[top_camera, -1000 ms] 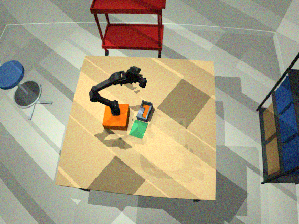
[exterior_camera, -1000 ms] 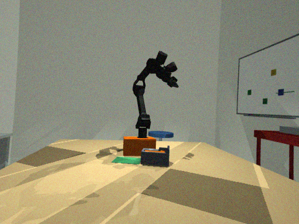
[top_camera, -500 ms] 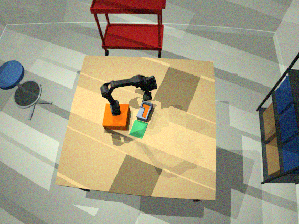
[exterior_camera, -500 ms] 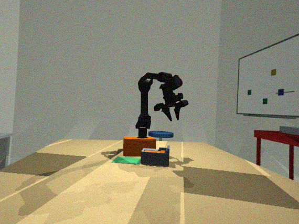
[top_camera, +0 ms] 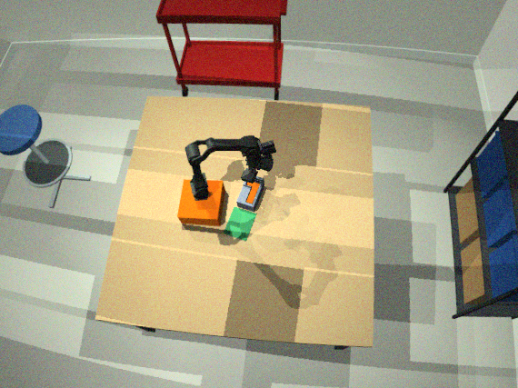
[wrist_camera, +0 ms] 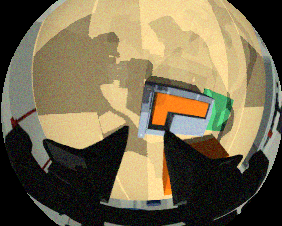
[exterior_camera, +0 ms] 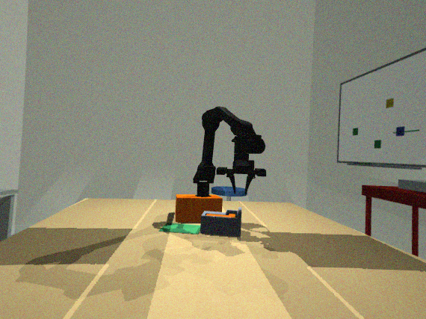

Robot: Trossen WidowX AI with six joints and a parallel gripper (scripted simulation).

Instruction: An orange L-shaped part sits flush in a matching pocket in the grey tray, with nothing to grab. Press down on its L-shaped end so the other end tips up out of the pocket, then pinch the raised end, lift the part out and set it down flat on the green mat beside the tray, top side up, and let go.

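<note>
My gripper tip is 20 mm past the orange L-shaped part, 50 mm to the left of it and 100 mm above it. From my gripper tip the other things lie so: green mat: 90 mm behind, 210 mm to the right, 160 mm below.
</note>
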